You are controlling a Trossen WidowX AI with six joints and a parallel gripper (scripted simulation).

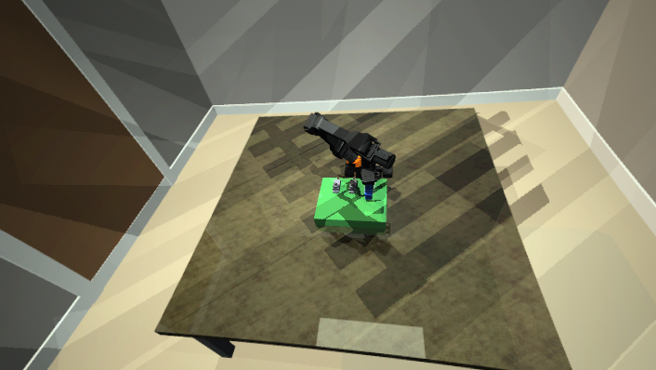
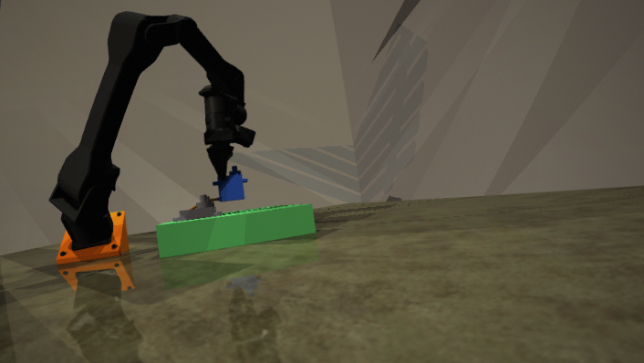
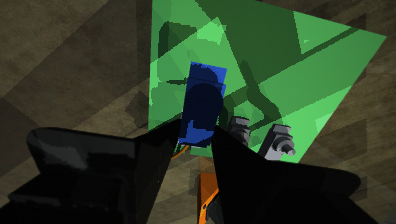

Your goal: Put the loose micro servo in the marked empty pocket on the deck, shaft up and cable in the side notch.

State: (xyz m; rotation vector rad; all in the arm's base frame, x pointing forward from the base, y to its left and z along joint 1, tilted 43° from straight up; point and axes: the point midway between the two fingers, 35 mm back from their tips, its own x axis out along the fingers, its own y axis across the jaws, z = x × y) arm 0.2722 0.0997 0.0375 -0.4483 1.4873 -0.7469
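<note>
The green deck is 10 cm below my gripper tip, 9 cm to the right of it and 4 cm ahead of it.
</note>
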